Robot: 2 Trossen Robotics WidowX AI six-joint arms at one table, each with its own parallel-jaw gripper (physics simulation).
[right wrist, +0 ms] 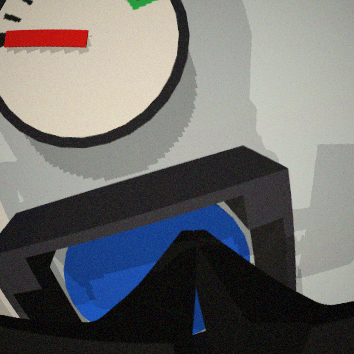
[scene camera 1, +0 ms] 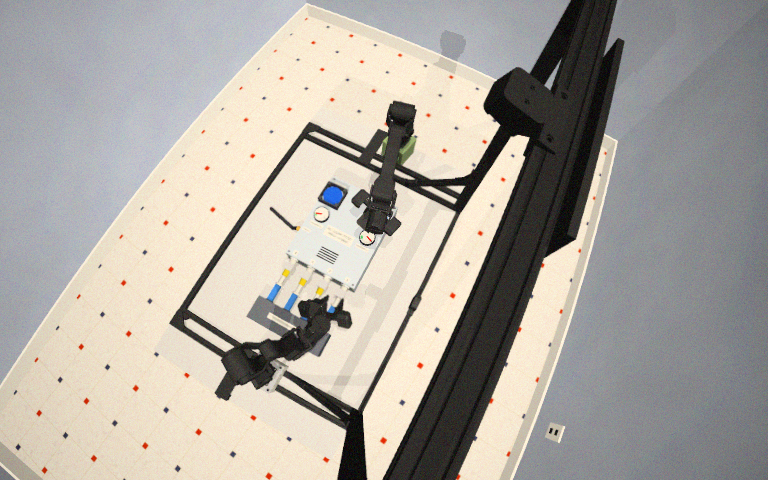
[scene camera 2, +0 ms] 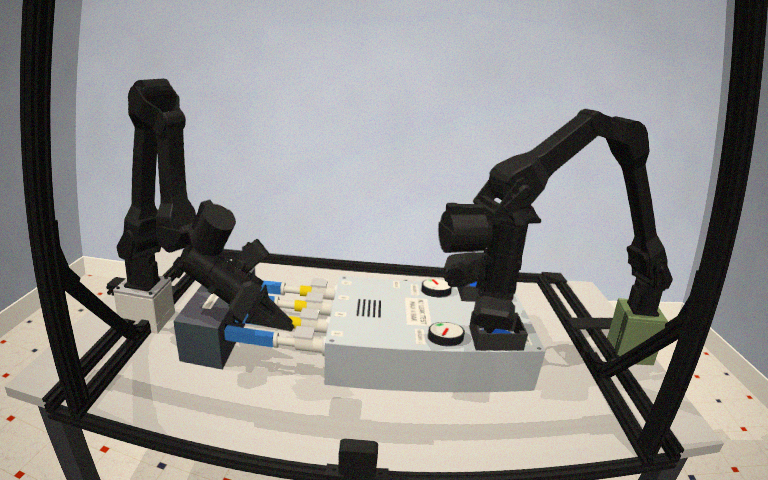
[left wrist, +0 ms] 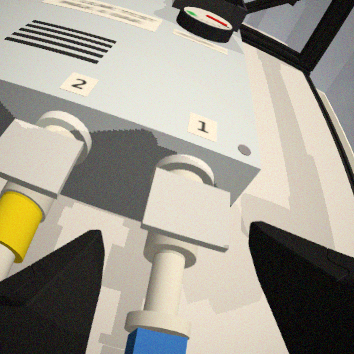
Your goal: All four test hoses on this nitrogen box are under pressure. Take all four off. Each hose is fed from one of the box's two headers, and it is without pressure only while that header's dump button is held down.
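Frame: origin at the left arm's base, x ahead, y left, z up, level; metres.
Where they show: left gripper, fingertip midpoint: (scene camera 1: 336,297) (scene camera 2: 292,326) (left wrist: 176,238); right gripper, fingertip midpoint: (right wrist: 192,241); left arm's base, origin of the base link: (scene camera 1: 263,372) (scene camera 2: 142,283); right arm's base, origin of the base link: (scene camera 2: 642,309).
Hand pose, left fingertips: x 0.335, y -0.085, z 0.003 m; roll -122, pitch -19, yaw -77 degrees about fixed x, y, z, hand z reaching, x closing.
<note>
Each offset is from my left fingertips to the top centre of the thing. "pt": to the spot under its first point.
The pale nitrogen box (scene camera 1: 339,226) (scene camera 2: 430,365) (left wrist: 165,80) has four hoses along one side. Hose 1 {pt 0.070 m back, 0.016 m right, 0.020 m down} (scene camera 2: 249,335) (left wrist: 167,285) is at its port, with a blue sleeve. Hoses 2, 3 and 4 show yellow bands; hose 2 {pt 0.008 m back, 0.058 m left, 0.018 m down} (left wrist: 19,225) sits beside it. My left gripper (left wrist: 176,238) (scene camera 2: 291,327) is open, fingers either side of hose 1's white block {0.020 m ahead, 0.005 m right, 0.005 m down} (left wrist: 187,210). My right gripper (right wrist: 192,241) (scene camera 2: 494,328) is shut and empty, tips over a blue dump button {0.326 m ahead, 0.010 m left, 0.000 m up} (right wrist: 125,260) inside its black guard {pt 0.285 m ahead, 0.017 m left, 0.013 m up} (right wrist: 150,187). Press depth is unclear. The nearby gauge's {pt 0.238 m ahead, 0.003 m right, 0.014 m up} (scene camera 2: 445,332) (right wrist: 100,90) red needle points away from green.
The other blue dump button {0.323 m ahead, 0.200 m left, 0.014 m up} (scene camera 1: 332,194) is uncovered by any gripper, beside the second gauge {pt 0.239 m ahead, 0.199 m left, 0.014 m up} (scene camera 1: 321,213). A dark block (scene camera 1: 263,311) (scene camera 2: 198,333) stands at the hoses' outer ends. A thin black rod {pt 0.173 m ahead, 0.342 m left, 0.070 m down} (scene camera 1: 283,219) sticks out from the box's side. A black frame (scene camera 2: 215,452) borders the table.
</note>
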